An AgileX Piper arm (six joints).
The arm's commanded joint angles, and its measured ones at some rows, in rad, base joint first. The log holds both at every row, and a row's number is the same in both.
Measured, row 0:
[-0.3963, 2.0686, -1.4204, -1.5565, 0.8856, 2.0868]
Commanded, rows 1 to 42:
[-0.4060, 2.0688, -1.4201, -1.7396, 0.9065, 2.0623]
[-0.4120, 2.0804, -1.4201, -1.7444, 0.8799, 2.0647]
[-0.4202, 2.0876, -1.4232, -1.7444, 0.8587, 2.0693]
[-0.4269, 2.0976, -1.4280, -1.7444, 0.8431, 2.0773]
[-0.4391, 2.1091, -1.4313, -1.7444, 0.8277, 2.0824]
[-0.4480, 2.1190, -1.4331, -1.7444, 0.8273, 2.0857]
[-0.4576, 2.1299, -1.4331, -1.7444, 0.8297, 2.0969]
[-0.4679, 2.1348, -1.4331, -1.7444, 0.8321, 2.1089]
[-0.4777, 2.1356, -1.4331, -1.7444, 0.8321, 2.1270]
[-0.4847, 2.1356, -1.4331, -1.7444, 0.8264, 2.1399]
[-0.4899, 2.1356, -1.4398, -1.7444, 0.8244, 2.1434]
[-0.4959, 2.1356, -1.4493, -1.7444, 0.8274, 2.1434]
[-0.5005, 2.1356, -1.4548, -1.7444, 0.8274, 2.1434]
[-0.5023, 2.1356, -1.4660, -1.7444, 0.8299, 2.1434]
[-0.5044, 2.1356, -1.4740, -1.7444, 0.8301, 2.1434]
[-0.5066, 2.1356, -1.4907, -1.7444, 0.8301, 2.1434]
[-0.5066, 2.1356, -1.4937, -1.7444, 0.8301, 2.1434]
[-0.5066, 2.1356, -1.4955, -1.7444, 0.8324, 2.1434]
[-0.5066, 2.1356, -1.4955, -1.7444, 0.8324, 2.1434]
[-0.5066, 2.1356, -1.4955, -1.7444, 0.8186, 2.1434]
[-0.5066, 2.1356, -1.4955, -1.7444, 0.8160, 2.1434]
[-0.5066, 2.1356, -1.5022, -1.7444, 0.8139, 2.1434]
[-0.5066, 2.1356, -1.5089, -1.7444, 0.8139, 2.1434]
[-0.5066, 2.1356, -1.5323, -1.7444, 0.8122, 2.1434]
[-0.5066, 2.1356, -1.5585, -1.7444, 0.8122, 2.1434]
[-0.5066, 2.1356, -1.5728, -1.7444, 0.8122, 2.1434]
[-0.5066, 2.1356, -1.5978, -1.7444, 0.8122, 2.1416]
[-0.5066, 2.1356, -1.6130, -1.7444, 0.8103, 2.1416]
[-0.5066, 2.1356, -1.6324, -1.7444, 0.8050, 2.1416]
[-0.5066, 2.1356, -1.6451, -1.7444, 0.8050, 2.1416]
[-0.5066, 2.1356, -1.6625, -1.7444, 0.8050, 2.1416]
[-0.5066, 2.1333, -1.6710, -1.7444, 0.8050, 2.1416]
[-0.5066, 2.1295, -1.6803, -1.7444, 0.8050, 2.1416]
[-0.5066, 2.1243, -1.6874, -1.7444, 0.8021, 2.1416]
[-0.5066, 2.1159, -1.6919, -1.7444, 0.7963, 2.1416]
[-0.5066, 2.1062, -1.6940, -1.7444, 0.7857, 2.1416]
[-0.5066, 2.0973, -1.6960, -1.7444, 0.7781, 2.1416]
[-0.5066, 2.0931, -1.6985, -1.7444, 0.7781, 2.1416]
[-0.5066, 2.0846, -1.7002, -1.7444, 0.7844, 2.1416]
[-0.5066, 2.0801, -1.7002, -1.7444, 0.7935, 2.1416]
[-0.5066, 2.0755, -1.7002, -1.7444, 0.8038, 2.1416]
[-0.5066, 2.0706, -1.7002, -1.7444, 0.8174, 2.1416]
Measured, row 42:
[-0.5048, 2.1132, -1.6863, -1.7174, 0.7695, 2.1121]
